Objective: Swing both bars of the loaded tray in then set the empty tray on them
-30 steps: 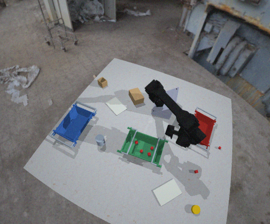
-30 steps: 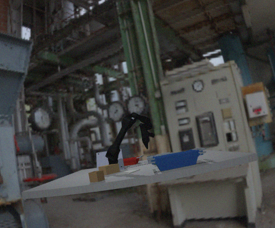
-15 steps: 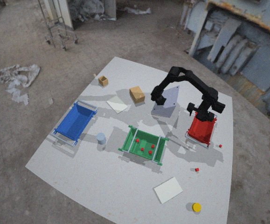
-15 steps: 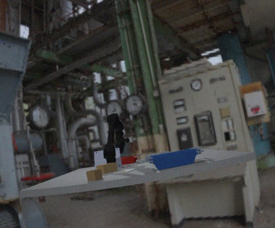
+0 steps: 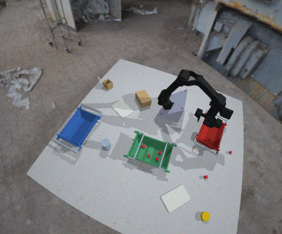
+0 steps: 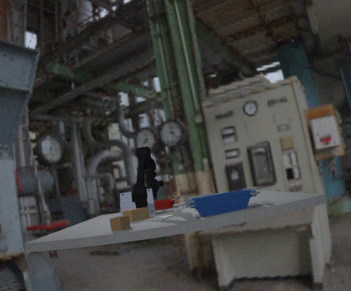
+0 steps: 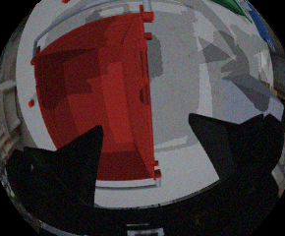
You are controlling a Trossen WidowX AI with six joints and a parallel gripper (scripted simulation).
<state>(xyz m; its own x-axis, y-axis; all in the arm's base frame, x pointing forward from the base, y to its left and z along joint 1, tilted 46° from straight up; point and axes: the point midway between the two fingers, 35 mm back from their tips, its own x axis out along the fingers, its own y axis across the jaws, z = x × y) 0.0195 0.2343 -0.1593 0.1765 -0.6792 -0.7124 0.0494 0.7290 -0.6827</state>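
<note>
Now: the red tray 70 mm to the left of my gripper tip and 30 mm below it. From my gripper tip the other things lie so: grey cylinder: 500 mm to the right, 440 mm ahead, 40 mm below; yellow disc: 530 mm ahead, 210 mm to the left, 60 mm below.
</note>
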